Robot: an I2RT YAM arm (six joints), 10 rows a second.
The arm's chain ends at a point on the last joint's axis. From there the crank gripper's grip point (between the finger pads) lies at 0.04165 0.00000 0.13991 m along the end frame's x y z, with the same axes.
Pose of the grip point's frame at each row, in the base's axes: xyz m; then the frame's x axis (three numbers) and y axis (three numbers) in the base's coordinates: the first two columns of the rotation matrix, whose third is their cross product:
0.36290 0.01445 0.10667 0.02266 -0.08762 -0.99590 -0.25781 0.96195 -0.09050
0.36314 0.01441 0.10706 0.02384 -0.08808 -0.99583 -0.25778 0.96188 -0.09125
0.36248 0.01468 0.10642 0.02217 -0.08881 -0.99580 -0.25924 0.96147 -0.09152
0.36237 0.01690 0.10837 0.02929 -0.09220 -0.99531 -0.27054 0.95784 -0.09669
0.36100 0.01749 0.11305 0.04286 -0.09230 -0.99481 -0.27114 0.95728 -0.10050
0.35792 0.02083 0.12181 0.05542 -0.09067 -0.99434 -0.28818 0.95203 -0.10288
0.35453 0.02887 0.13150 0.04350 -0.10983 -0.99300 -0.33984 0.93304 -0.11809
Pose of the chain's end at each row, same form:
0.22681 -0.01811 0.14826 0.02266 -0.08762 -0.99590 -0.25781 0.96195 -0.09050
0.22701 -0.01814 0.14850 0.02384 -0.08808 -0.99583 -0.25778 0.96188 -0.09125
0.22647 -0.01802 0.14813 0.02217 -0.08881 -0.99580 -0.25924 0.96147 -0.09152
0.22652 -0.01733 0.14939 0.02929 -0.09220 -0.99531 -0.27054 0.95784 -0.09669
0.22468 -0.01701 0.15224 0.04286 -0.09230 -0.99481 -0.27114 0.95728 -0.10050
0.22186 -0.01628 0.15950 0.05542 -0.09067 -0.99434 -0.28818 0.95203 -0.10288
0.22128 -0.01449 0.17240 0.04350 -0.10983 -0.99300 -0.33984 0.93304 -0.11809

